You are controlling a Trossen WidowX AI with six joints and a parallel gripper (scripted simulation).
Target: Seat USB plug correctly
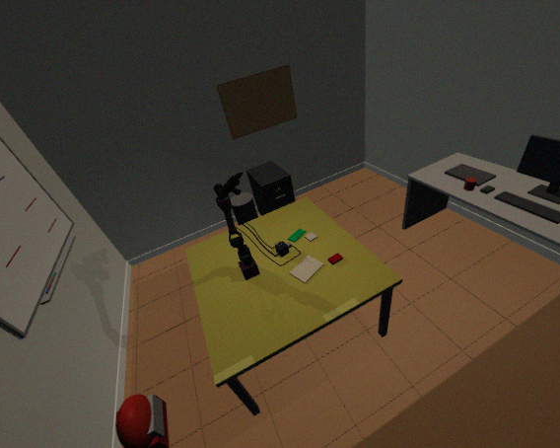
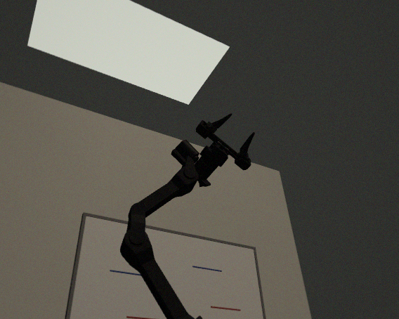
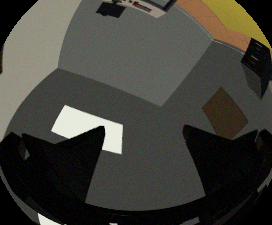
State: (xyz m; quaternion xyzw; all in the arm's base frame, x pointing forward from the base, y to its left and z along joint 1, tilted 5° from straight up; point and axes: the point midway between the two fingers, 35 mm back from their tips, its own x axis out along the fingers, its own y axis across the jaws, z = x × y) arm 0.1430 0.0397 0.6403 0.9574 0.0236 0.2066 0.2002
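Right now the pale grey socket is 110 mm ahead of my gripper tip, 50 mm to the right of it and 680 mm below it. Also, from my gripper tip: red block (390 mm ahead, 400 mm to the right, 740 mm below); then green card (310 mm ahead, 30 mm to the left, 740 mm below).
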